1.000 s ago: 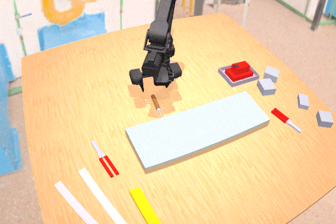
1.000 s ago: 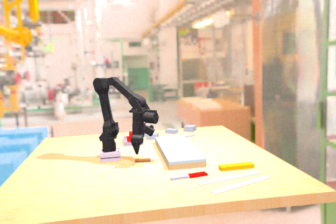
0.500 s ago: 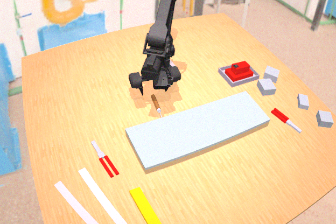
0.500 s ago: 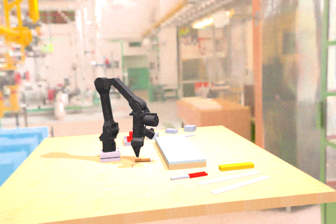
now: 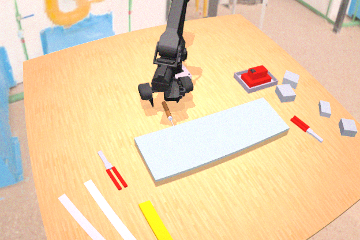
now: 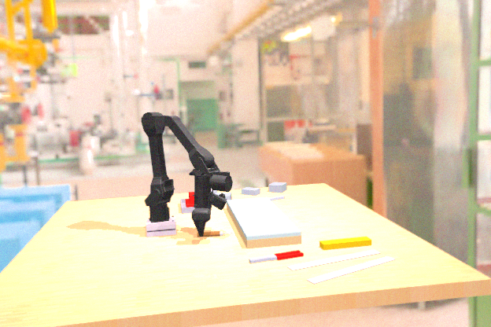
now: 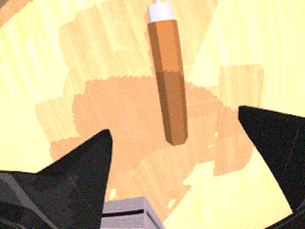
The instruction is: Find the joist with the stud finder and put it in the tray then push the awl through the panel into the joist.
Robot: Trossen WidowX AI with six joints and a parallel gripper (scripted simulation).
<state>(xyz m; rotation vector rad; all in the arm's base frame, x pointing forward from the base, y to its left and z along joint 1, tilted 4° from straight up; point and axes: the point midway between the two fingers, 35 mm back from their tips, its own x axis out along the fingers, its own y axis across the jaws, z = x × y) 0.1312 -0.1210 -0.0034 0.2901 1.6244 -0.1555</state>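
Right now the awl is 5 cm ahead of my gripper tip, 2 cm to the right of it and 1 cm below it. The rest, counted from my gripper tip: red stud finder (40 cm to the left, 6 cm ahead, 3 cm above); then yellow strip (40 cm ahead, 29 cm to the right, 1 cm below); then lilac tray (42 cm to the left, 7 cm ahead).
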